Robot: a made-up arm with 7 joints. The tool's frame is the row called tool.
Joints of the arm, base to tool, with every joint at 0 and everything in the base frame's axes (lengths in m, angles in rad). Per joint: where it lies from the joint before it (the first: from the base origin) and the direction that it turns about. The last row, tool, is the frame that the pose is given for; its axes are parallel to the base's.
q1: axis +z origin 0 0 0.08
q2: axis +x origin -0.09 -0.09 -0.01
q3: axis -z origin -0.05 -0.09 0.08
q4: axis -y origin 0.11 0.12 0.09
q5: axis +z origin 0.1 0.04 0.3
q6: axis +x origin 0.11 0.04 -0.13
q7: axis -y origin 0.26 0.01 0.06
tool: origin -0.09 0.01 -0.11
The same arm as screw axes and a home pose.
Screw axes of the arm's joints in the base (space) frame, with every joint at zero. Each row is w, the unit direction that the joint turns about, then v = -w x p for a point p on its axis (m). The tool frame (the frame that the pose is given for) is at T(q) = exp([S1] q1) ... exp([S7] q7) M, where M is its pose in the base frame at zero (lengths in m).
S1: w 0 0 1 v 0 0 0
S2: w 1 0 0 v 0 0.07 0.09
S3: w 0 0 -1 v 0.18 -0.14 0
S4: w 0 -1 0 v 0.24 0 0.03
S5: w 0 0 1 v -0.02 -0.07 0
S6: w 1 0 0 v 0 0.41 -0.02
S7: w 0 -1 0 v 0.47 0 -0.44
M: xyz 0.35 0.04 0.36 (m) rpy 0 0 0 (rad, as in URDF)

